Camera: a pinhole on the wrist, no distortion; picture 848 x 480 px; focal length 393.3 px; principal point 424.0 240.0 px. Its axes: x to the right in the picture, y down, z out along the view. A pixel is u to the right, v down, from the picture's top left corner.
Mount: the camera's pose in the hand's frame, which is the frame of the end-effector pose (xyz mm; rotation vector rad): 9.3 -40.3 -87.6 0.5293 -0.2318 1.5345
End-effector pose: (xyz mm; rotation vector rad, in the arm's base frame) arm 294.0 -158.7 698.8 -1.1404 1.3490 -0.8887
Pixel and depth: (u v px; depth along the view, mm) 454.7 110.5 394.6
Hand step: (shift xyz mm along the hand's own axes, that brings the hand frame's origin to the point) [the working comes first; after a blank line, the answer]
In the camera's frame: 30.8 -129.9 394.6

210.0 -189.8 245.4
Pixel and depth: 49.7 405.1 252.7
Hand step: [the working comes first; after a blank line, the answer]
In the camera's frame: -240.5 106.1 252.7

-59.2 -375.2 39.1
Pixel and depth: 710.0 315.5 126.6
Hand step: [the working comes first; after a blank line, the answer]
In the camera's frame: 92.1 24.3 126.6

12.4 -18.7 69.3
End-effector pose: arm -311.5 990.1 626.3 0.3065 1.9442 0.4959
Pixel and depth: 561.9 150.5 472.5
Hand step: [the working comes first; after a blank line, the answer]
In the camera's frame: 165.7 -107.5 472.5

207.9 -107.6 379.6
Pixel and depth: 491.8 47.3 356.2
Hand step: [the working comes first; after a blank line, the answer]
In the camera's frame: 61.4 -174.5 356.2

248.1 -142.8 218.3
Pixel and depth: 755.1 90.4 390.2
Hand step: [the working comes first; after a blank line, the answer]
In the camera's frame: 328.5 -148.4 390.2

240.0 76.6 376.4
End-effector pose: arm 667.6 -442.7 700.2 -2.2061 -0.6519 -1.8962
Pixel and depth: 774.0 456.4 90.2
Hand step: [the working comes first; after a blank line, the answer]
In the camera's frame: 80.3 49.6 90.2

-19.6 -13.4 36.8
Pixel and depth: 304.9 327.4 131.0
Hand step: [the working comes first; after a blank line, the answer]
In the camera's frame: -39.7 29.1 131.0

2.8 -137.5 12.9
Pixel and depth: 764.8 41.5 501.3
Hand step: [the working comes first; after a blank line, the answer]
In the camera's frame: 434.4 -253.0 501.3

367.5 123.8 503.0
